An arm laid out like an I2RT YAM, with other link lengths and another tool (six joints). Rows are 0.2 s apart.
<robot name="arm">
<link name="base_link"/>
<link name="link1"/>
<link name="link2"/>
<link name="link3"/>
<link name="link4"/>
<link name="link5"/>
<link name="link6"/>
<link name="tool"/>
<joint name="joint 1" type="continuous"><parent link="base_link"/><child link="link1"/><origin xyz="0 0 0.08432" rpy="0 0 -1.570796"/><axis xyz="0 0 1"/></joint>
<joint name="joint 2" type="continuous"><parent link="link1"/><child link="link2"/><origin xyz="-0.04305 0.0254 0.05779" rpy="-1.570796 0 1.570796"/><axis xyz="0 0 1"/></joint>
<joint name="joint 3" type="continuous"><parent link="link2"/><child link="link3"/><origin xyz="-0.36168 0 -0.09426" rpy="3.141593 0 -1.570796"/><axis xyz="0 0 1"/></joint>
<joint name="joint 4" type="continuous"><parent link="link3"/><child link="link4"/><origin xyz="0.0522 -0.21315 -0.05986"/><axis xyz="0 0 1"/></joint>
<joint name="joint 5" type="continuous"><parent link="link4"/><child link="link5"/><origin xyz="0.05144 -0.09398 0.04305" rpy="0 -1.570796 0"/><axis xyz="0 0 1"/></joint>
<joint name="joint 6" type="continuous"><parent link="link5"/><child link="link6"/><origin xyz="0 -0.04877 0.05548" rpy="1.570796 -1.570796 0"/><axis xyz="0 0 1"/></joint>
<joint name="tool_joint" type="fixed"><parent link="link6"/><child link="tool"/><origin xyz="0.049 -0.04 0" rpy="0.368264 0 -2.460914"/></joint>
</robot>
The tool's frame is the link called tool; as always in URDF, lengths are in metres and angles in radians. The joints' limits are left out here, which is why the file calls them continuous.
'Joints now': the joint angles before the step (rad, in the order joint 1, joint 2, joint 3, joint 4, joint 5, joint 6). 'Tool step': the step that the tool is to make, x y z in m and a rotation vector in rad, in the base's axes. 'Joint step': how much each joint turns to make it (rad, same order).
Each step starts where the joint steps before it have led.
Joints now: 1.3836, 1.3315, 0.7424, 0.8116, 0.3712, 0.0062
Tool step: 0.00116, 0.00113, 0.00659, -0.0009, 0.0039, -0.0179
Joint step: -0.0015, 0.0000, 0.0337, -0.0354, 0.0168, 0.0000
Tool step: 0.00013, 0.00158, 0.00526, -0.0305, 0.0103, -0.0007
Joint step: 0.0000, -0.0016, 0.0461, -0.0812, 0.0016, 0.0045
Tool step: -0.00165, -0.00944, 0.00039, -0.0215, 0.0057, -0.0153
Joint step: 0.0015, -0.0275, 0.0000, -0.0491, 0.0168, -0.0015
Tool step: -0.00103, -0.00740, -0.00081, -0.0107, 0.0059, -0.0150
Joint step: 0.0000, -0.0200, -0.0062, -0.0260, 0.0155, 0.0015
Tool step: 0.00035, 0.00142, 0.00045, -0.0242, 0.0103, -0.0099
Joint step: 0.0000, 0.0061, 0.0230, -0.0445, 0.0106, 0.0046
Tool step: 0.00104, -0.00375, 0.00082, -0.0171, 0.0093, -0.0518
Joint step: -0.0015, -0.0015, 0.0155, -0.0355, 0.0507, 0.0000
